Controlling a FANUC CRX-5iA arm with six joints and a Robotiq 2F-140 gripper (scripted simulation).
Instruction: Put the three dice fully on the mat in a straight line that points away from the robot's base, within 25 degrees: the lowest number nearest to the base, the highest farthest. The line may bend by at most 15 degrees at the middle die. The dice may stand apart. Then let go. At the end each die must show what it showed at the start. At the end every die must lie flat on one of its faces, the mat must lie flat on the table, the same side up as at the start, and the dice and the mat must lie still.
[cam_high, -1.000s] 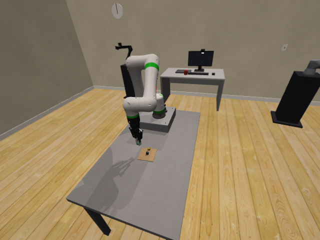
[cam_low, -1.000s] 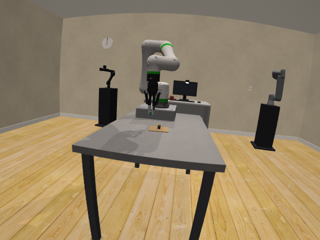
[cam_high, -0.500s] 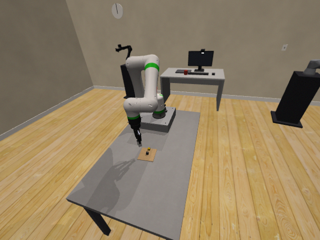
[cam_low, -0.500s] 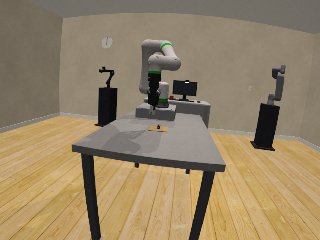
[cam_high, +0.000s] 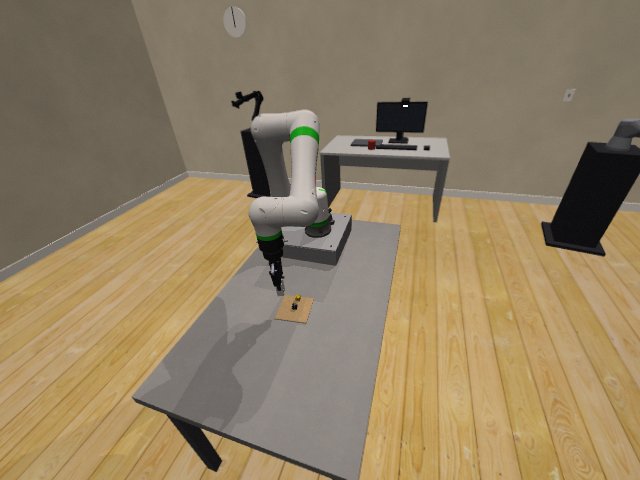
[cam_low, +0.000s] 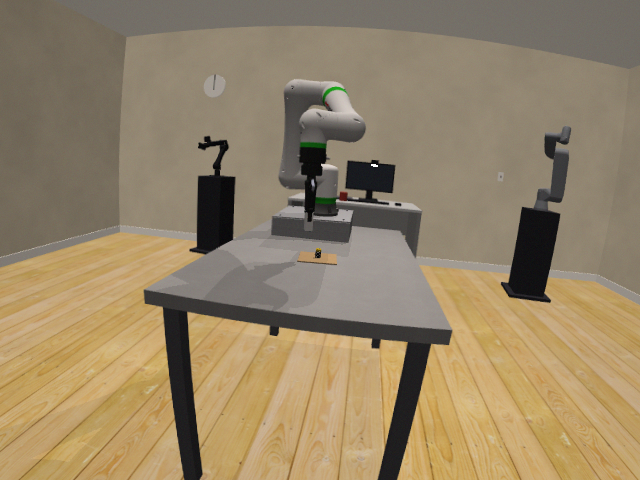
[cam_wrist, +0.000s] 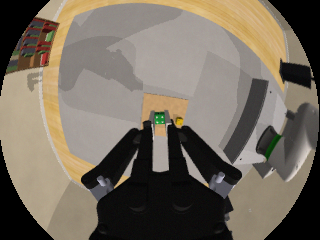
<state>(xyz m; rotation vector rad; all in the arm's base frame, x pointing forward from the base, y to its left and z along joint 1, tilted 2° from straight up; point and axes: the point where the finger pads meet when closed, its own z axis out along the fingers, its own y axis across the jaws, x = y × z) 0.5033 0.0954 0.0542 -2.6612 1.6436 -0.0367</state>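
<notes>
My hand is 30 mm past the black die, 40 mm to the right of it and 130 mm above it. The rest, counted from my hand: tan mat: 30 mm behind, 40 mm to the left, 140 mm below; then green die: 20 mm below; then yellow die: 80 mm behind, 20 mm to the left, 130 mm below.
</notes>
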